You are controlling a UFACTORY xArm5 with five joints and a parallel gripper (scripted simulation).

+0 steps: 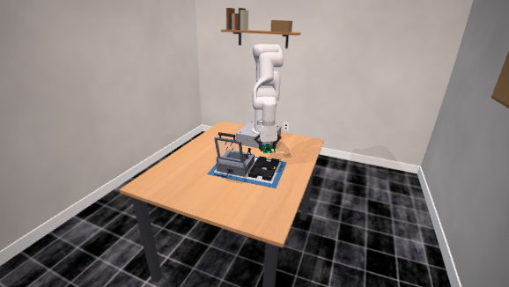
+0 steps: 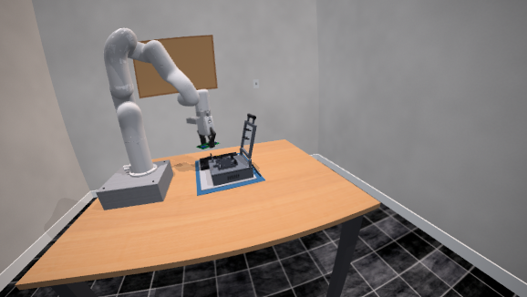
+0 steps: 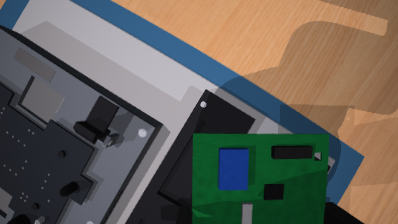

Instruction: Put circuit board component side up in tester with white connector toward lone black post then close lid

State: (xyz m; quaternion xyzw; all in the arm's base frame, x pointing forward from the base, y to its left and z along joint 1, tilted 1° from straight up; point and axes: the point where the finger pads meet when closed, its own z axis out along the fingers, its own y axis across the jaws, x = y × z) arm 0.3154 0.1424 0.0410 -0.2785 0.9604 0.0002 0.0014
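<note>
Right now the green circuit board is right at my hand. Also, from my hand: clear-windowed lid: 19 cm ahead, 16 cm to the right, 6 cm above; tester: 13 cm to the right, 10 cm ahead, 1 cm below.
</note>
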